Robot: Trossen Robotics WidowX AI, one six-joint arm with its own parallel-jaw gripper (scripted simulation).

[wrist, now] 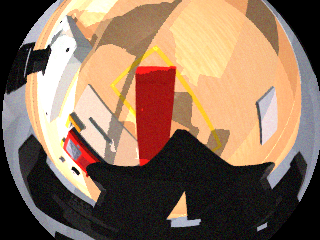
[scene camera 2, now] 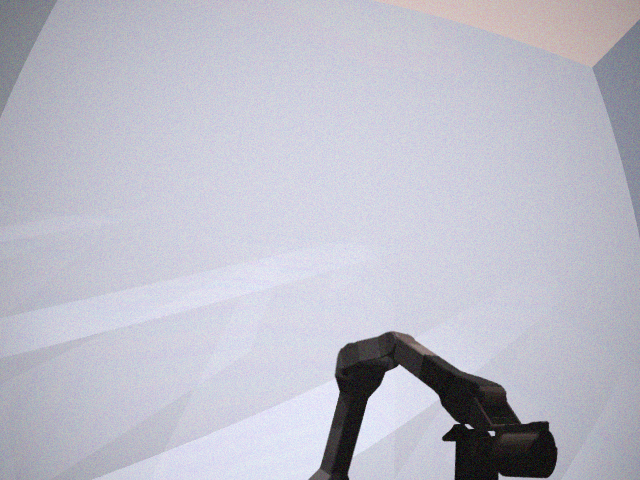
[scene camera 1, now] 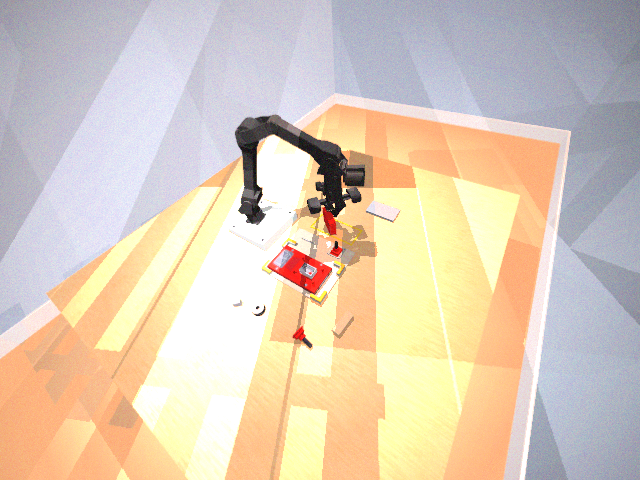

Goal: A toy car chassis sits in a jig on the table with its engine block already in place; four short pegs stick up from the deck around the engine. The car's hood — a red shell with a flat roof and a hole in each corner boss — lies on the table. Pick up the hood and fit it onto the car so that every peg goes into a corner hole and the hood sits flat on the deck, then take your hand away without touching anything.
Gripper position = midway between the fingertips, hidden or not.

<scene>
In view: my gripper (scene camera 1: pixel 335 216), a red hood (wrist: pixel 154 87) and a white plate (wrist: pixel 266 106).
My gripper also shows in the wrist view (wrist: pixel 180 133). Scene camera 2 misses the red hood: it is out of frame. Scene camera 2 does not show the white plate: it is out of frame.
</scene>
